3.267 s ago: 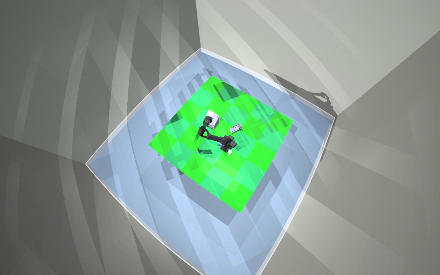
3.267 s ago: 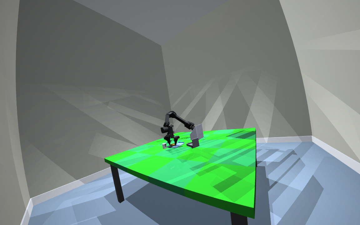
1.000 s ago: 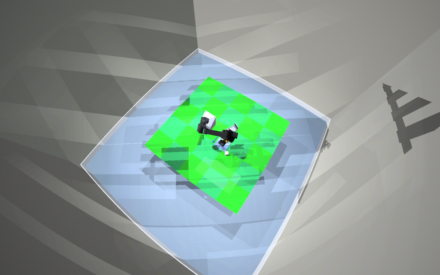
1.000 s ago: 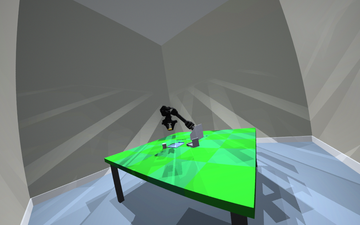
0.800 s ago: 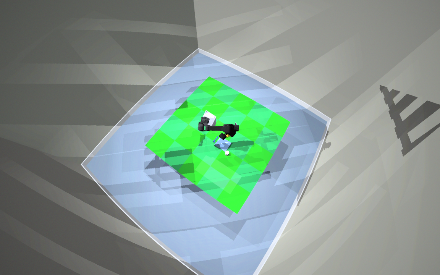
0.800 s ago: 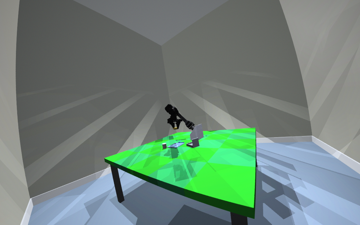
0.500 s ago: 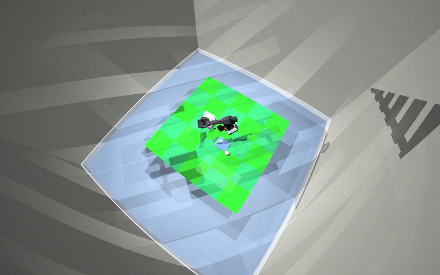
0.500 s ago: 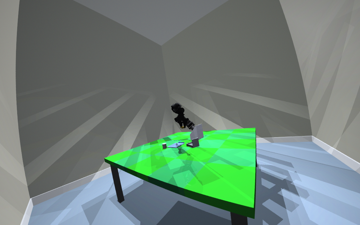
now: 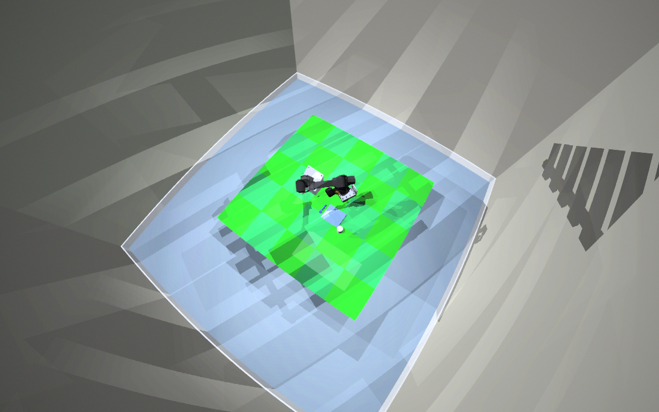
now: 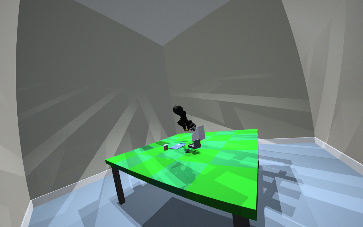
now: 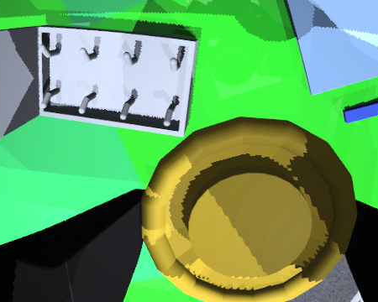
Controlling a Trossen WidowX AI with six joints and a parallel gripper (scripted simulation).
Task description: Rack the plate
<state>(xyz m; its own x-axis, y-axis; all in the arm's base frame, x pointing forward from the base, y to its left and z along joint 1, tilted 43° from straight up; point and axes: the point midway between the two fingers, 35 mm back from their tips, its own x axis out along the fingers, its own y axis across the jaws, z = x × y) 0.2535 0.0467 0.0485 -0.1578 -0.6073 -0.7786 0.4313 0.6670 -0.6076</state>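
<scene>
Now: gripper tip 50 mm short of the grey dish rack, 80 mm to the right of it and 140 mm above it. The rest, counted from my gripper tip: blue mat (50 mm ahead, 130 mm to the right, 160 mm below); then yellow plate (10 mm above); then white cup (140 mm ahead, 200 mm to the right, 140 mm below).
</scene>
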